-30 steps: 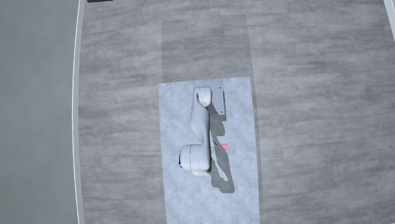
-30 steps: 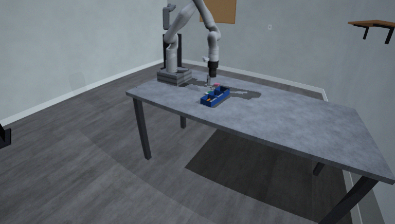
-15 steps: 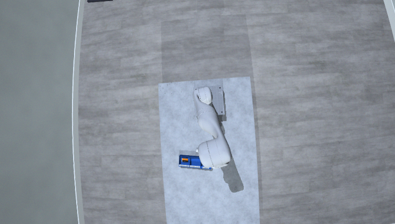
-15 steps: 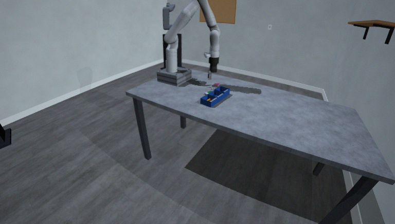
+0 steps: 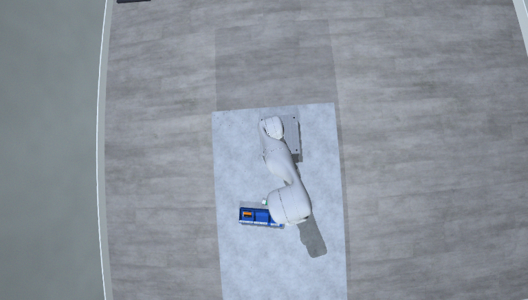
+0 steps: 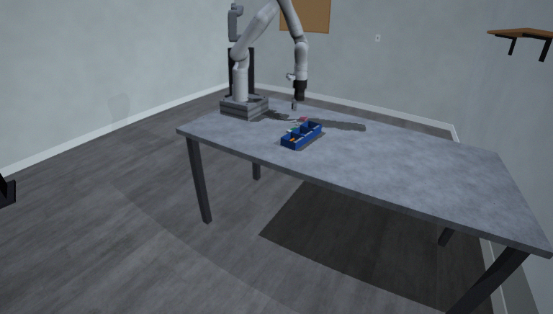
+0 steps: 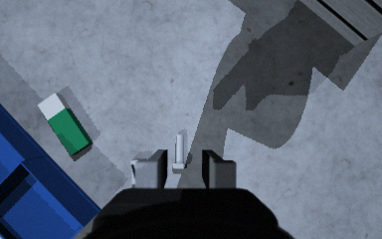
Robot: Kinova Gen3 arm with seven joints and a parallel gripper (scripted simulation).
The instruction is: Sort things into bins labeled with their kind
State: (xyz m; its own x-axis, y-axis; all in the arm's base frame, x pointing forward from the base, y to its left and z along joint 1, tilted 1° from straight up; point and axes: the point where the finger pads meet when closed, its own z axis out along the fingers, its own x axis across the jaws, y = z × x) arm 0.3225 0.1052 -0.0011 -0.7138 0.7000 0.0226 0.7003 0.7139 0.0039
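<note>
My hand is 80 mm above the grey rod and 10 mm short of it. The rest, counted from my hand: grey block 80 mm below, 50 mm ahead, 20 mm to the right; orange battery 230 mm to the right, 140 mm ahead, 80 mm below; pink thing 90 mm below, 70 mm to the left, 20 mm ahead.
</note>
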